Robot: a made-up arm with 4 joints. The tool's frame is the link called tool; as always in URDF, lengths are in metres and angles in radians.
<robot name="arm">
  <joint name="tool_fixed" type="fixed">
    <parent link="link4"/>
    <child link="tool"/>
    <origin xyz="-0.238 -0.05 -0.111" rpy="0 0 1.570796"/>
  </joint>
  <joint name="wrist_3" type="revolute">
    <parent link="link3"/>
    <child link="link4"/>
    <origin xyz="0.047 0.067 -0.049" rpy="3.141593 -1.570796 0"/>
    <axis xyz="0 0 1"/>
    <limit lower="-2.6" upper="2.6" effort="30" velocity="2.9"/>
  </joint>
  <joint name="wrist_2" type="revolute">
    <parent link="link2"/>
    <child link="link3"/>
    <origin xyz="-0.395 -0.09 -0.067" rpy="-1.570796 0 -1.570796"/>
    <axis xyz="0 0 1"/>
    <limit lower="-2.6" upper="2.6" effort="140" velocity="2.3"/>
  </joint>
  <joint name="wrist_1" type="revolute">
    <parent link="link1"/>
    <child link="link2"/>
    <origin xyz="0.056 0.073 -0.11" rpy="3.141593 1.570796 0"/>
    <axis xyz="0 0 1"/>
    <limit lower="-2.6" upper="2.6" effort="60" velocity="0.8"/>
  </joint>
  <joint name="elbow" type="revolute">
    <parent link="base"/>
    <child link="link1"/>
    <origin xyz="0 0 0.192" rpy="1.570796 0 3.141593"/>
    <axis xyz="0 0 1"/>
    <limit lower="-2.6" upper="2.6" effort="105" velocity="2.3"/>
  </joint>
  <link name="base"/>
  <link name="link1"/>
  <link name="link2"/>
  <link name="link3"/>
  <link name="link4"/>
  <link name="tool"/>
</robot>
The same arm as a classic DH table. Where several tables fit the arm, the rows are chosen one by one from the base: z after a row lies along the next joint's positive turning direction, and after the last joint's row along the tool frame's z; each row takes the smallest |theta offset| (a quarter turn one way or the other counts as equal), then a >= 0, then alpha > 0; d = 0 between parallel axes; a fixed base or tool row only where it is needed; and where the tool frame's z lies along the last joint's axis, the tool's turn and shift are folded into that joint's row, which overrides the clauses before.
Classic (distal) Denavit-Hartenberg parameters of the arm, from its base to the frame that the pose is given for. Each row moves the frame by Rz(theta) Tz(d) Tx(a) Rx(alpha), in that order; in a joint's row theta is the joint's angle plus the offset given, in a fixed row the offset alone. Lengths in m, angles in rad.
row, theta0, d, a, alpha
base (fixed), 0.0000, 0.1920, 0.0000, -1.5708
elbow, -1.5708, -0.1100, 0.0730, -1.5708
wrist_1, 0.0000, -0.1230, 0.0900, -1.5708
wrist_2, 1.5708, -0.4440, 0.0670, 1.5708
wrist_3, -1.3637, 0.0000, 0.2432, 0.0000
tool (fixed), -1.7779, -0.0640, 0.0000, 0.0000
Joint limits (rad, base to tool): -2.6000..2.6000 -2.6000..2.6000 -2.6000..2.6000 -2.6000..2.6000

